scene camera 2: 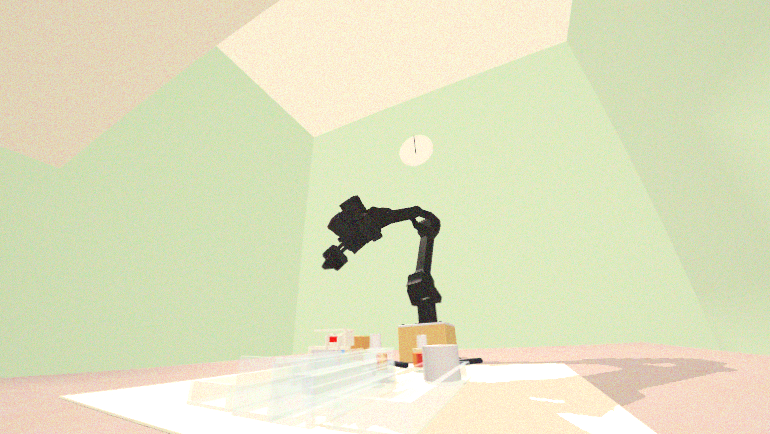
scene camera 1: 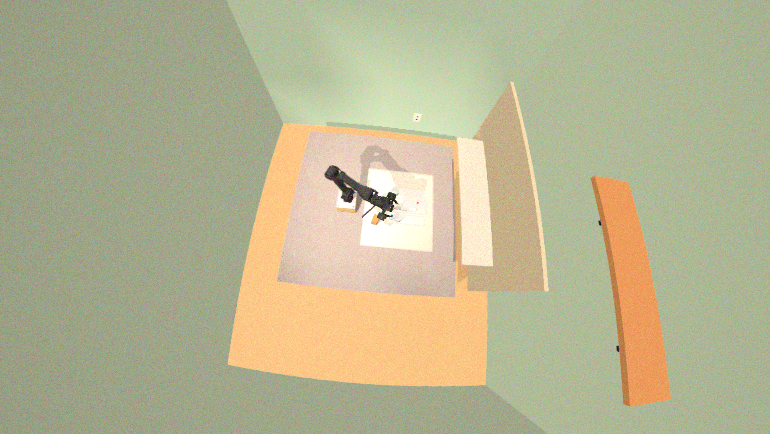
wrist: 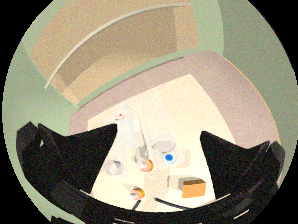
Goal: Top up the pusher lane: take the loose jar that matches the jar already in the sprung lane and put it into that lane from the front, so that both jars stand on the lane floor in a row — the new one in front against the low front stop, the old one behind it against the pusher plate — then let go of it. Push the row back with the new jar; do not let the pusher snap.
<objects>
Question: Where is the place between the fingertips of my gripper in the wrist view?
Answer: At 160, 132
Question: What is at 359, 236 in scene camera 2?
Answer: My gripper.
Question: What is my gripper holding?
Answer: Nothing.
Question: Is my gripper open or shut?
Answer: Open.
</objects>
